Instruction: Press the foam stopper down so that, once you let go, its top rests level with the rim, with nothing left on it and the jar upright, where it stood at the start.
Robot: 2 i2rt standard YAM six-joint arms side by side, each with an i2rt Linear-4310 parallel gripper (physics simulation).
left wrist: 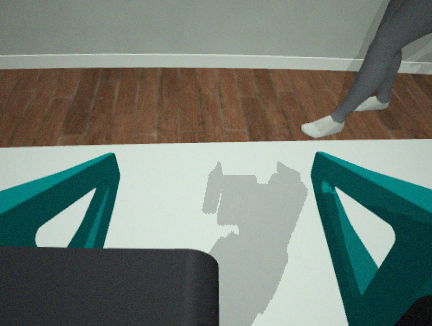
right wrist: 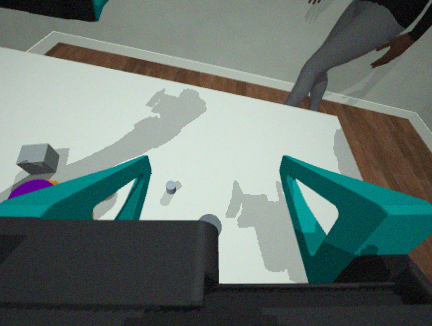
Observation:
In view: my left gripper [left wrist: 215, 163], my right gripper [right wrist: 215, 162] and a grey block [right wrist: 35, 159].
The left wrist view misses the grey block: it is out of frame.

